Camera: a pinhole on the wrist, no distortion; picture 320 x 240 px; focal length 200.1 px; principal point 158.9 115.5 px. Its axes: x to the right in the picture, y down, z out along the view. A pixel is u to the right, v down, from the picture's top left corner.
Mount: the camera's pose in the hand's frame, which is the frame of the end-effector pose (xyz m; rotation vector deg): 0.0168 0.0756 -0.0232 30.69 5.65 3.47
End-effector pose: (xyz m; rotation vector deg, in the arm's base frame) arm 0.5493 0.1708 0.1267 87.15 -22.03 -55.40
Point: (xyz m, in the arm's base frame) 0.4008 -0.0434 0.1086
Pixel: 177.8 158.7
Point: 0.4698 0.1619 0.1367
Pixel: 27.2 68.0
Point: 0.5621 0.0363 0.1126
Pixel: 287.0 115.9
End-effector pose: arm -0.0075 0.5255 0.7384 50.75 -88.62 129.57
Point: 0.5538 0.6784 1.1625
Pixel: outside the picture
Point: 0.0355 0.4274 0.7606
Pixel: 103.4 120.1
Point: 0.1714 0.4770 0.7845
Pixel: 10.6 30.9
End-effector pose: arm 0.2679 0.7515 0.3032 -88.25 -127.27 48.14
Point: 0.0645 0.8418 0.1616
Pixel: 253.9 121.9
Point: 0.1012 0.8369 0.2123
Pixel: 259.3 91.7
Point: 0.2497 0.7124 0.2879
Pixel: 31.3 10.9
